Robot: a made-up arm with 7 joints. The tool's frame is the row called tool. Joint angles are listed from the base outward.
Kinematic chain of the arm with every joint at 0, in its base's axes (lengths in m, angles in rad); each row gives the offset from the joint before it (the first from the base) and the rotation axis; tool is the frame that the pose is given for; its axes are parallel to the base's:
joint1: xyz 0 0.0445 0 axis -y
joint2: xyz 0 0.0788 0 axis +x
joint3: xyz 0 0 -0.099 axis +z
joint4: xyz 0 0 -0.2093 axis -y
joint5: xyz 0 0 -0.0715 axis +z
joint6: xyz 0 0 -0.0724 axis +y
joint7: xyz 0 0 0 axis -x
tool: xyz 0 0 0
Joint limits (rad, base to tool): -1.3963..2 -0.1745..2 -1.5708..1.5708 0..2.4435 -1.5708..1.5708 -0.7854..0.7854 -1.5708..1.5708
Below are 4 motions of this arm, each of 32 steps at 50 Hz.
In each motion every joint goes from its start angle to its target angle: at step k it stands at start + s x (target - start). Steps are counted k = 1, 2, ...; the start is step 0. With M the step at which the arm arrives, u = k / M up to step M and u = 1 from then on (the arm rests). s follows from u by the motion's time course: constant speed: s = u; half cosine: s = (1 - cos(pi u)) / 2; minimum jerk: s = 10 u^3 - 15 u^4 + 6 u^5.
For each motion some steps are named. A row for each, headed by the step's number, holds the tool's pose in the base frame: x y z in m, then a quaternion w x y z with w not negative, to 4 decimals.
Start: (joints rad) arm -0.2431 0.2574 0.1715 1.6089 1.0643 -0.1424 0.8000
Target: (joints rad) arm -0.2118 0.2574 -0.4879 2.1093 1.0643 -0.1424 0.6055
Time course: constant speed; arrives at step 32
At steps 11, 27, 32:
11: 0.0743 0.1866 -0.2962 0.4830 -0.4985 -0.7196 0.0197
27: 0.0632 0.1387 -0.2685 0.4125 -0.6309 -0.6565 -0.0272
32: 0.0559 0.1270 -0.2591 0.3868 -0.6703 -0.6322 -0.0359

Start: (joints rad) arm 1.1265 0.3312 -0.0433 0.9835 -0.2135 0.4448 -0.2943
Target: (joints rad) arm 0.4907 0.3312 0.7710 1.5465 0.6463 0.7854 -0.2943
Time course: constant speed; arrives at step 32
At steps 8, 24, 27, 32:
8: 0.3556 0.2633 -0.0894 0.6601 0.2456 -0.6781 0.2099
24: 0.2702 0.3034 -0.1578 0.6692 0.0601 -0.6291 0.3909
27: 0.2502 0.3100 -0.1681 0.6609 0.0333 -0.6236 0.4163
32: 0.2146 0.3195 -0.1827 0.6428 -0.0045 -0.6190 0.4512

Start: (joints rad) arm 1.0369 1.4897 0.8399 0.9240 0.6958 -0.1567 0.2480
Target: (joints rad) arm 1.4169 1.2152 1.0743 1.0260 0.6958 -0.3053 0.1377
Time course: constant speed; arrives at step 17
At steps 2, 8, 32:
2: -0.0030 0.5244 0.0865 0.0420 -0.3379 0.9077 -0.2454
8: 0.0116 0.5243 0.0694 0.1564 -0.2892 0.8947 -0.3023
32: 0.0405 0.5199 0.0530 0.3179 -0.2074 0.8409 -0.3858

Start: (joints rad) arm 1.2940 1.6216 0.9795 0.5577 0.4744 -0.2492 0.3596
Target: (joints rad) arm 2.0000 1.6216 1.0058 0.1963 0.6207 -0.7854 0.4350
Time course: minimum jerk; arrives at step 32
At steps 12, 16, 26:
12: -0.0721 0.5574 0.0412 0.1824 -0.3589 0.8272 -0.3920
16: -0.0688 0.5626 0.0238 0.2741 -0.3352 0.7941 -0.4266
26: -0.0511 0.5703 -0.0035 0.4356 -0.2831 0.6935 -0.4991

